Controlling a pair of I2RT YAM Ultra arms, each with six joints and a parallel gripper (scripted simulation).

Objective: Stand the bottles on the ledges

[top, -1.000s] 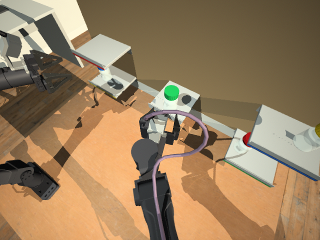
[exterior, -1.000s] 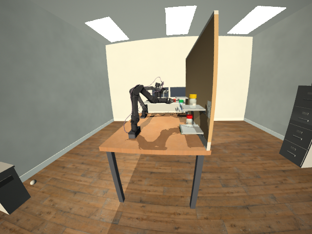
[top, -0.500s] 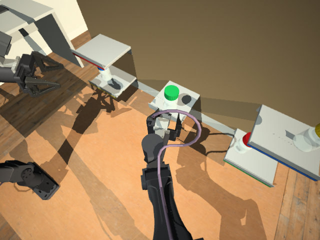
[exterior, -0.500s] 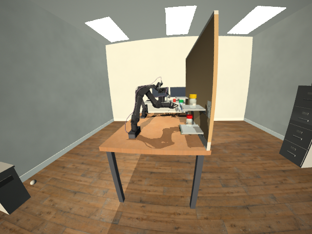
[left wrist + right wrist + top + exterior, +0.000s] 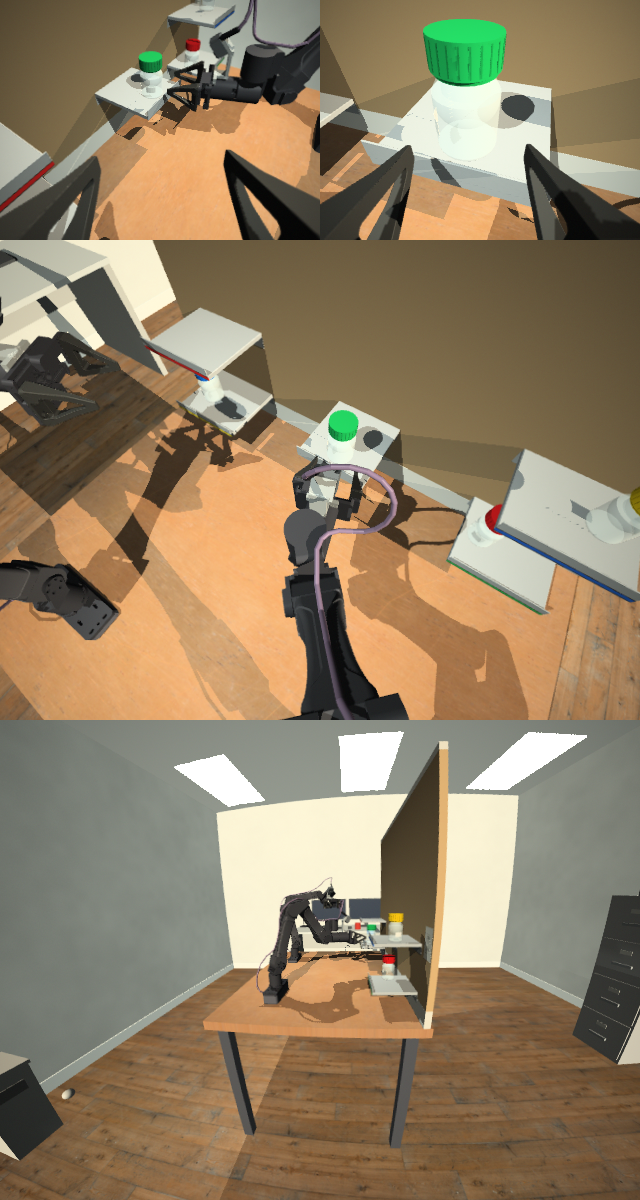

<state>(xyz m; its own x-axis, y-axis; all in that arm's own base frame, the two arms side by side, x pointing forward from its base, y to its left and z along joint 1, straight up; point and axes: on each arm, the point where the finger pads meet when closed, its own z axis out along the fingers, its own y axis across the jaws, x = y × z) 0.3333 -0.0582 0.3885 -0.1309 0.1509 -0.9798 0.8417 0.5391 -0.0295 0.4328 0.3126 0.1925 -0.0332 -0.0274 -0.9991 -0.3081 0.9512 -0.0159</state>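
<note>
Right now my right hand is 6 cm short of the green-capped bottle, 2 cm to the right of it and 1 cm below it. Round my right hand: yellow-capped bottle (6 cm ahead, 43 cm to the right, 10 cm above); then red-capped bottle (7 cm ahead, 33 cm to the right, 9 cm below); then brown wall (20 cm ahead, 22 cm above).
</note>
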